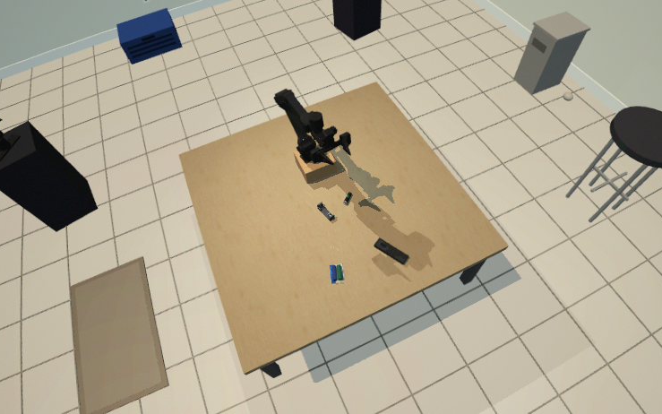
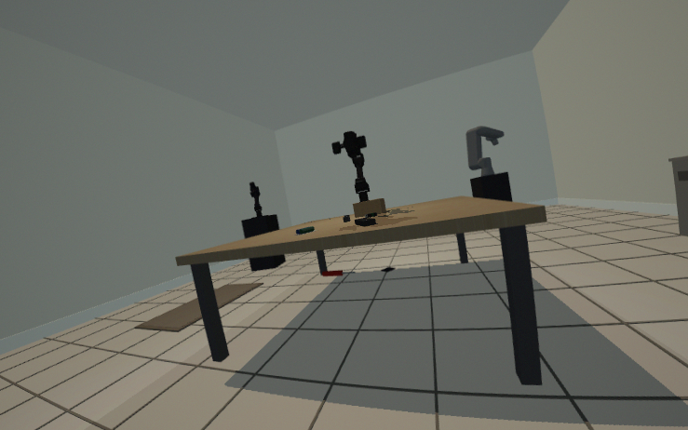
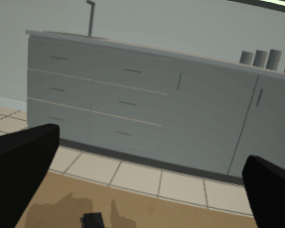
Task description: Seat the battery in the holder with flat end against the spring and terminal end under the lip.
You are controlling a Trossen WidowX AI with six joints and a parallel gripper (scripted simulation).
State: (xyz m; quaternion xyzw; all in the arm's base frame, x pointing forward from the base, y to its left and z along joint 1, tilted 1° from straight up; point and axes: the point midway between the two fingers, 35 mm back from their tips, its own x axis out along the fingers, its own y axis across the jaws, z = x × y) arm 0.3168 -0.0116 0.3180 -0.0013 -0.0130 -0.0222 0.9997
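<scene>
The battery lies 6 cm behind my gripper tip, 5 cm to the left of it and 40 cm below it. Also, from my gripper tip: black remote-like bar (30 cm ahead, 4 cm to the left, 40 cm below).
</scene>
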